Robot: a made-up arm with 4 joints.
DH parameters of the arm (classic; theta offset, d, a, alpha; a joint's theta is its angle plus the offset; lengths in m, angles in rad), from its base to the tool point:
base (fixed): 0.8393 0 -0.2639 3.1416
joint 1: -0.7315 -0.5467 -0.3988 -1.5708
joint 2: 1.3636 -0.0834 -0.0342 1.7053
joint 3: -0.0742 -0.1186 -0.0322 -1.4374
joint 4: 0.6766 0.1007 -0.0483 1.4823
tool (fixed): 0.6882 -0.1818 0 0
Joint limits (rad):
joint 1: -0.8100..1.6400
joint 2: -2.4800..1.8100
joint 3: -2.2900..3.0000
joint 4: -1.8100..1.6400
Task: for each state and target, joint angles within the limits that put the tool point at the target. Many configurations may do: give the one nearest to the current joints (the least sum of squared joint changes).
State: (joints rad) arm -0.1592 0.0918 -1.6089 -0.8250
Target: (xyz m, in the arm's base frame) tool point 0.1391 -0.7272 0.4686
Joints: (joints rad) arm -0.3230 0.6134 -1.1524 -0.2058
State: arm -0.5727 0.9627 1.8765 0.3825
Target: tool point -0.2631 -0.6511 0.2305
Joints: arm -0.1715 1.0921 1.3731 -0.2711
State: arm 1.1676 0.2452 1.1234 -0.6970
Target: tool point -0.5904 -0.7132 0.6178
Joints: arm 0.7687 -0.3265 0.7842 -1.3485
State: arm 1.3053 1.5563 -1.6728 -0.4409
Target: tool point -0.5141 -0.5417 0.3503
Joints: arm 1.0430 1.6970 -1.4129 -0.0715
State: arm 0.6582 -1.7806 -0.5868 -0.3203
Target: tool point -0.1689 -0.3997 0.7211
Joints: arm 0.3290 -2.2022 -0.8188 -0.7644
